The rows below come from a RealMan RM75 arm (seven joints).
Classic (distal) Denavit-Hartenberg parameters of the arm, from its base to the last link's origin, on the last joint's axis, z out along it. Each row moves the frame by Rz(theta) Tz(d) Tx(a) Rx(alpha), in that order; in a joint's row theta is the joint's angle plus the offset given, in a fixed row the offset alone. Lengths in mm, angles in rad.
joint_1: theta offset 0; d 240.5; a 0; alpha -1.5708
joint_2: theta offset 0; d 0; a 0; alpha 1.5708
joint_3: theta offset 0; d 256; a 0; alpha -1.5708
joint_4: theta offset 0; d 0; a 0; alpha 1.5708
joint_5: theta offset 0; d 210; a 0; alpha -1.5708
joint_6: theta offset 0; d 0; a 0; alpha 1.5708
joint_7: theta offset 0; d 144; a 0; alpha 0
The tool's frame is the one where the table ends.
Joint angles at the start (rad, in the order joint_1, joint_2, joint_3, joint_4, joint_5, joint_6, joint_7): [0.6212 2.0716 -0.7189 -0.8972 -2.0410 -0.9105 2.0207]
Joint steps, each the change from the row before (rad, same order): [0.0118 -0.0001 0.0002 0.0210 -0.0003 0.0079 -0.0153]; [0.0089 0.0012 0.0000 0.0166 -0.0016 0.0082 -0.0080]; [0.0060 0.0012 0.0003 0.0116 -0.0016 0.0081 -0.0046]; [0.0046 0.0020 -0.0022 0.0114 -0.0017 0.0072 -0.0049]
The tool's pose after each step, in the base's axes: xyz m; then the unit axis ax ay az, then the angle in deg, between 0 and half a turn. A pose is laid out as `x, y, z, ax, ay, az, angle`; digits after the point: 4 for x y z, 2 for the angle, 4 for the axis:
0.2545, 0.4417, 0.0787, -0.8591, 0.4428, 0.2565, 132.20
0.2538, 0.4432, 0.0748, -0.8599, 0.4427, 0.2540, 132.42
0.2537, 0.4443, 0.0721, -0.8600, 0.4435, 0.2523, 132.46
0.2536, 0.4449, 0.0686, -0.8606, 0.4440, 0.2496, 132.63

